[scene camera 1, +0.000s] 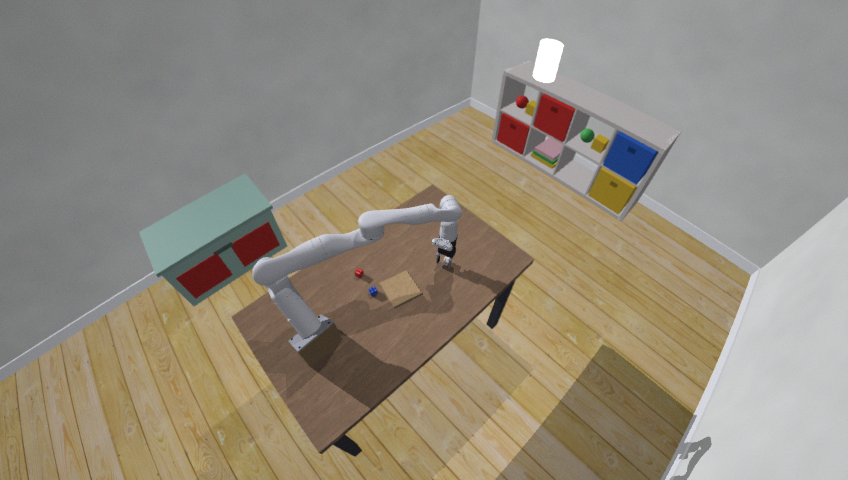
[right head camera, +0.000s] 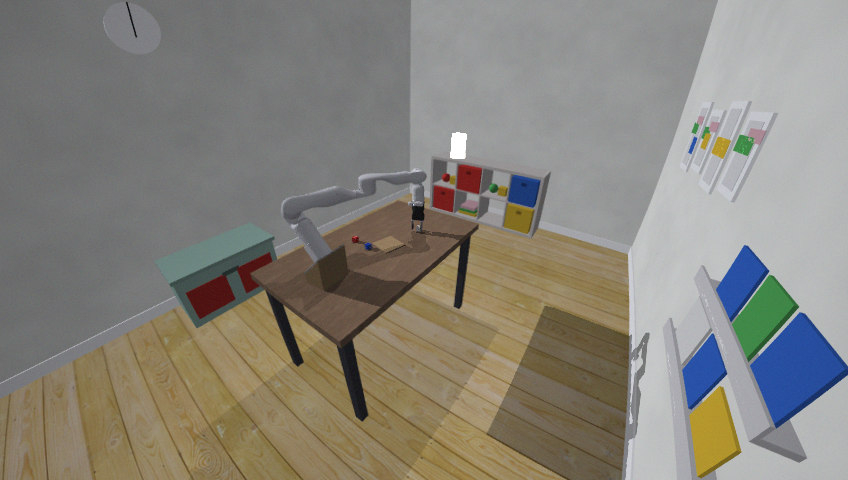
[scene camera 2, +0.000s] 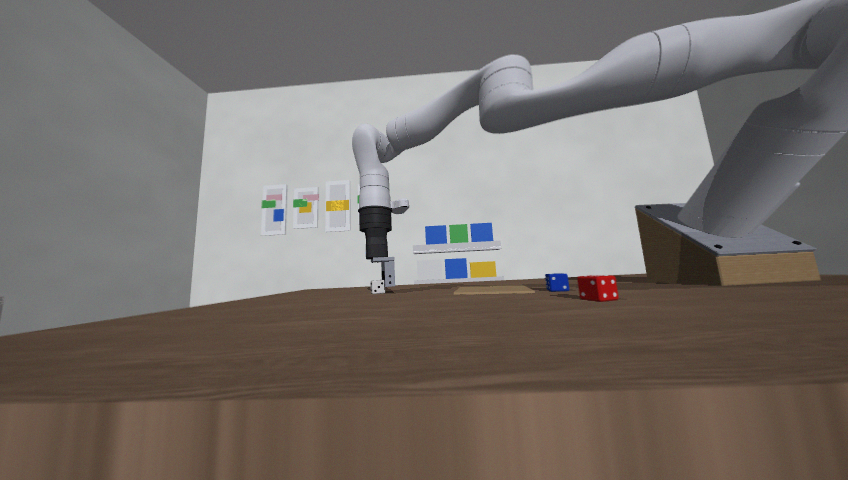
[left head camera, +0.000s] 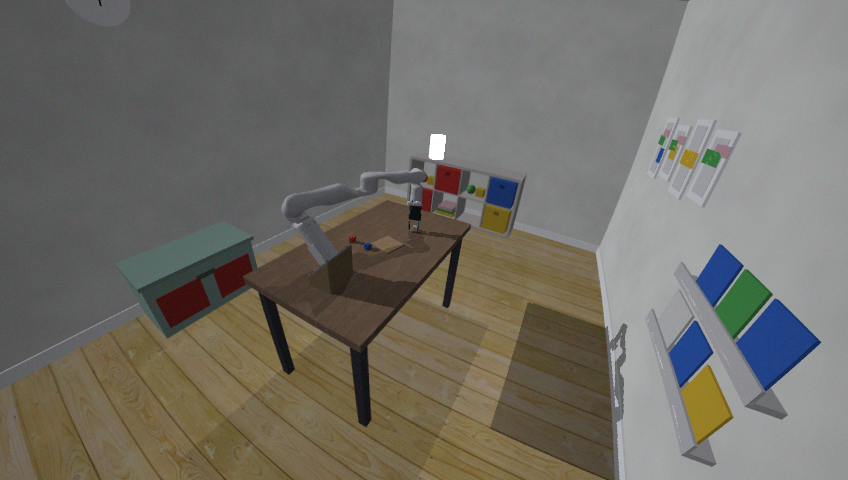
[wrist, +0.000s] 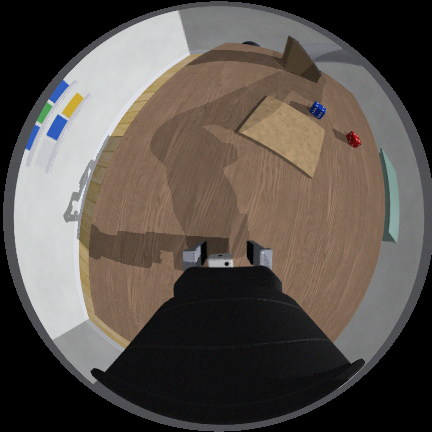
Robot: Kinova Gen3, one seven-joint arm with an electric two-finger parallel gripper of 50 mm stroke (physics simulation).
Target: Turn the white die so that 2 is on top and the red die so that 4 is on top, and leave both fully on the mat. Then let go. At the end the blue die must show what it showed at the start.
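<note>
The white die [scene camera 2: 377, 286] [wrist: 220, 261] stands on the table off the mat, between the open fingers of my gripper [wrist: 226, 249] [scene camera 2: 385, 280]. My gripper is low, pointing down, and does not grip the die. In the wrist view the die's upper face is partly hidden by the gripper body, and one pip shows on it. The tan square mat [scene camera 1: 400, 288] [wrist: 285, 135] lies flat. The blue die [scene camera 1: 373, 291] [scene camera 2: 557, 281] [wrist: 317, 110] stands beside it. The red die [scene camera 1: 358, 273] [scene camera 2: 598, 287] [wrist: 353, 139] stands farther off; one side face shows four pips.
The arm reaches over the brown table [scene camera 1: 476, 255] from its wedge-shaped base [scene camera 2: 767, 267]. The blue and red dice stand between the base and the mat's far side. A green cabinet [scene camera 1: 208, 220] and a shelf unit [scene camera 1: 618, 113] stand on the floor away from the table.
</note>
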